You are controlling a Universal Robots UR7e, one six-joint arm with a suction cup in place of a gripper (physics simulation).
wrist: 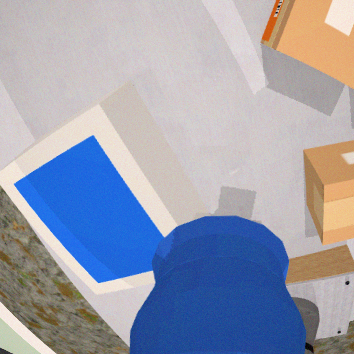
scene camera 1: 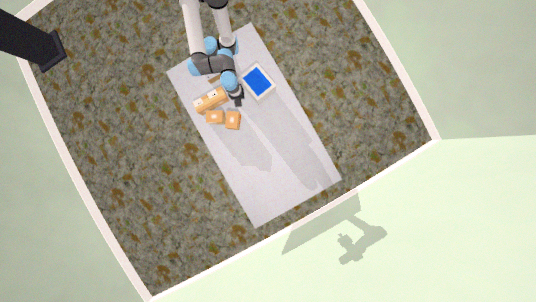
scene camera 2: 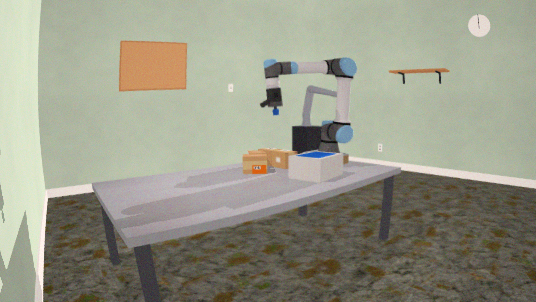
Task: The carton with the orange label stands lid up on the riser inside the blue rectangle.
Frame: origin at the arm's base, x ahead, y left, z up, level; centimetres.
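Where they show: hand, its tool point: (wrist: pixel 220 273) (scene camera 2: pixel 276 114).
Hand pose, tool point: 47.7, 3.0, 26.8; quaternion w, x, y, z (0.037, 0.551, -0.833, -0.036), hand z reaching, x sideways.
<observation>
Things, the pixels of their top centre, and the offset from my tool point, as dx, dy, dz. Level surfaces: height alone.
- carton with the orange label, centre of its top: (wrist: pixel 343 11) (scene camera 2: pixel 254 155) (scene camera 1: pixel 231 119) +4.8, -14.5, -23.5
- off-white riser, centre of its top: (wrist: pixel 93 224) (scene camera 2: pixel 316 154) (scene camera 1: pixel 257 81) -12.6, +19.0, -21.5
- blue rectangle, centre of its top: (wrist: pixel 93 224) (scene camera 2: pixel 316 154) (scene camera 1: pixel 257 81) -12.6, +19.0, -21.5
- carton, centre of its top: (scene camera 1: pixel 214 116) -5.0, -26.5, -23.5
- grey table, height of its surface: dz -33.5
The carton with the orange label (scene camera 1: pixel 233 120) (scene camera 2: pixel 254 164) (wrist: pixel 320 40) stands on the table, with a tan face bearing a white square upward and the orange label on an upright side. The off-white riser (scene camera 1: pixel 267 94) (scene camera 2: pixel 304 168) (wrist: pixel 145 155) stands on the table apart from it, and the blue rectangle (scene camera 1: pixel 257 81) (scene camera 2: pixel 316 155) (wrist: pixel 95 210) on its top bears no carton. My suction gripper (scene camera 2: pixel 276 112) (wrist: pixel 220 235), a blue cup, is open and empty. It hangs high above the table near the riser; in scene camera 1 the arm hides the cup.
Another carton (scene camera 1: pixel 215 117) stands close beside the labelled one. More tan cartons (scene camera 1: pixel 210 99) (scene camera 2: pixel 281 158) (wrist: pixel 335 185) stand nearer the arm's base. A low brown-topped object (scene camera 1: pixel 213 79) (wrist: pixel 320 262) lies by the base. The grey table (scene camera 1: pixel 280 200) (scene camera 2: pixel 165 200) carries them all.
</observation>
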